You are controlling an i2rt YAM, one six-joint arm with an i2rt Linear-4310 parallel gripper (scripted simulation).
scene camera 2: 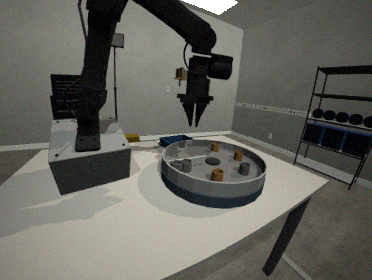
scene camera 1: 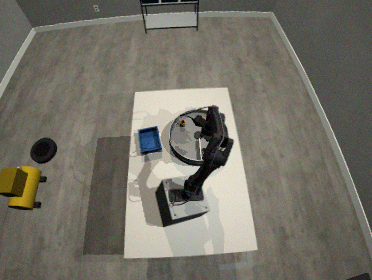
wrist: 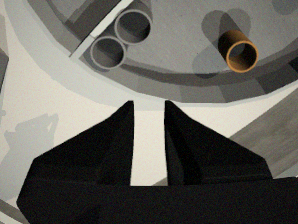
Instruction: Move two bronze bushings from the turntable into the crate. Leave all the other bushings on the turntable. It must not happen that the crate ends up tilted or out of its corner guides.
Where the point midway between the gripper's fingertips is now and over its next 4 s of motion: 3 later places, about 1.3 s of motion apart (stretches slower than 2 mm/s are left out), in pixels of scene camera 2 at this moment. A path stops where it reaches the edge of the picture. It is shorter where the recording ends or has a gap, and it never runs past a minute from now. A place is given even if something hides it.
The gripper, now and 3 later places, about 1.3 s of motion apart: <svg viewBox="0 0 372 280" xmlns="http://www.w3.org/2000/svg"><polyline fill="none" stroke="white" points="193,126 206,162 205,167 205,173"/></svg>
